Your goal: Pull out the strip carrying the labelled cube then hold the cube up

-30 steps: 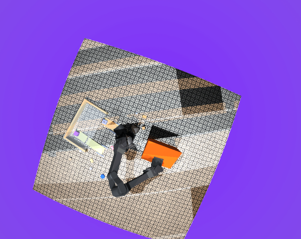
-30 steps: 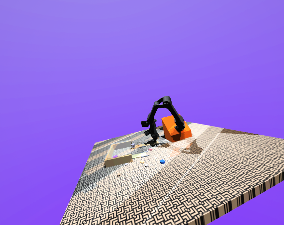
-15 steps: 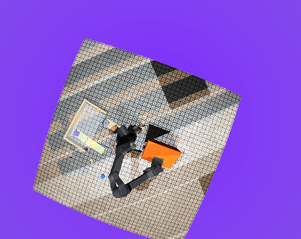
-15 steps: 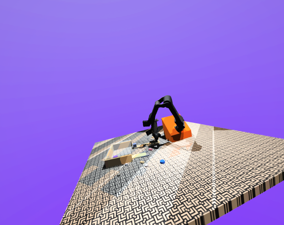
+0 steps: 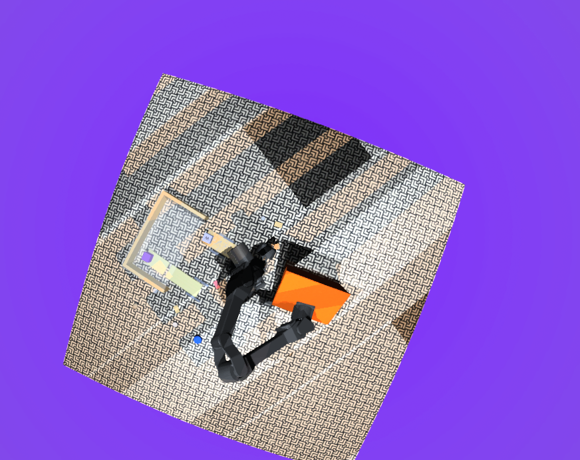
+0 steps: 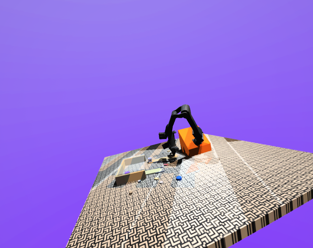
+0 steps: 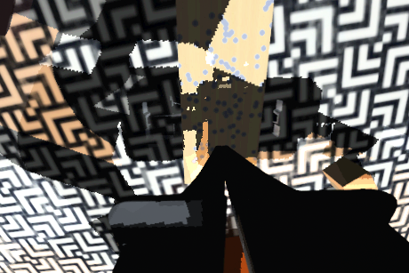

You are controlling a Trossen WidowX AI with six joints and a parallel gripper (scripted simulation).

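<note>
The dotted strip is 9 cm ahead of my gripper tip and 3 cm to the right of it. Also, from my gripper tip: pink block (13 cm ahead, 11 cm to the left); then labelled cube (20 cm ahead, 5 cm to the right, 2 cm above); then tan cube (5 cm behind, 9 cm to the right).
</note>
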